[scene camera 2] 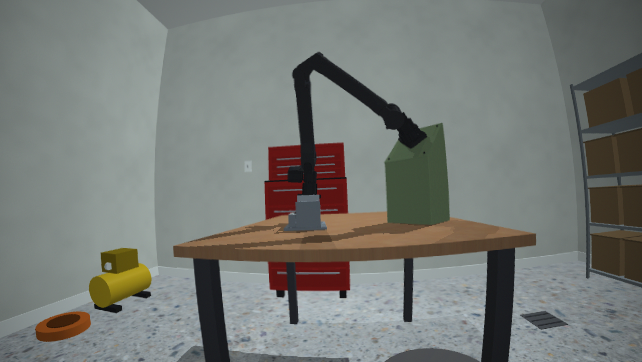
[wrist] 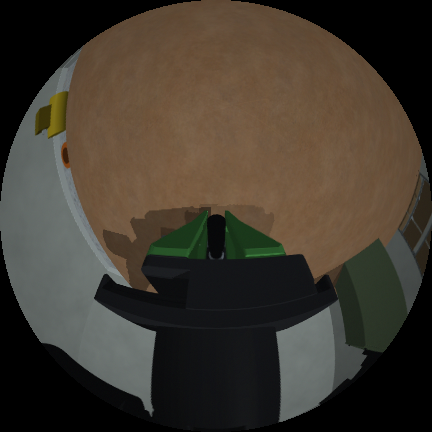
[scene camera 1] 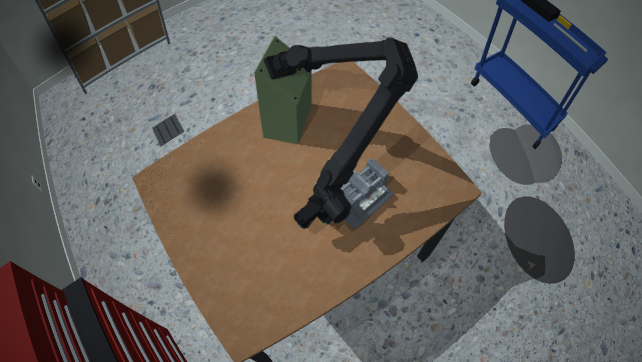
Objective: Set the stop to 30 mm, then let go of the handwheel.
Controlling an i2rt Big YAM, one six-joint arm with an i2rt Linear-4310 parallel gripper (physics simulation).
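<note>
The grey stop fixture stands on the table, with rails, a grey sliding block and a pale scale along its side. The scale's marks are too small to read. My gripper is shut on the black handle of the handwheel, which stands between the green fingers. In scene camera 1 the gripper is low at the fixture's near left end, mostly hidden by the wrist. In scene camera 2 the fingers are hidden. The handwheel's disc is hidden in all views.
A tall green pedestal carries the arm's base at the far side of the wooden table. The arm arches high over the table. A red tool cabinet and a blue cart stand beyond it.
</note>
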